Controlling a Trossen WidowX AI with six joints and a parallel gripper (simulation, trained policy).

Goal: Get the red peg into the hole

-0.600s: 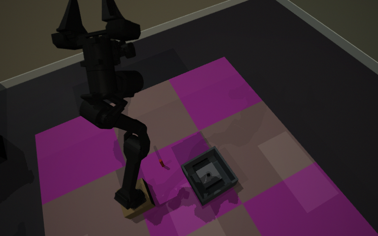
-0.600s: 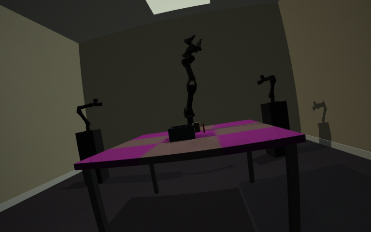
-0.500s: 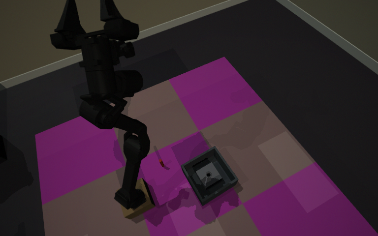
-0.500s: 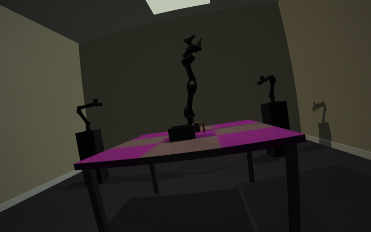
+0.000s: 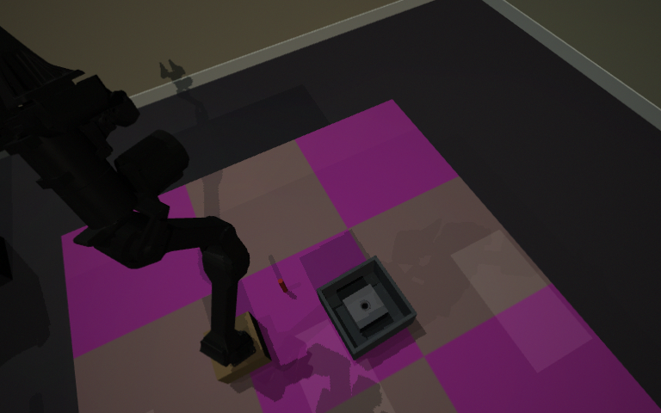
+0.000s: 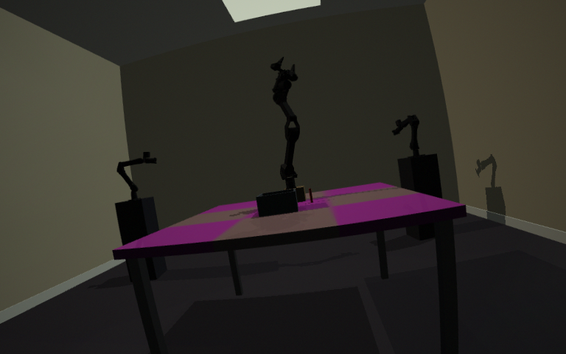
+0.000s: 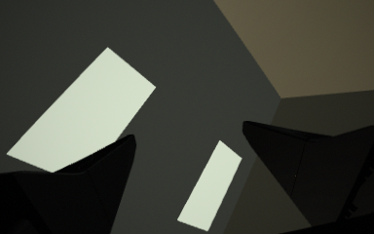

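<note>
My gripper tip is now 84 cm above the red peg, 14 cm short of it and 1 cm to the left of it. The rest, counted from my gripper tip: grey plate (84 cm below, 29 cm ahead, 20 cm to the right); dark box (86 cm below, 29 cm ahead, 20 cm to the right).
</note>
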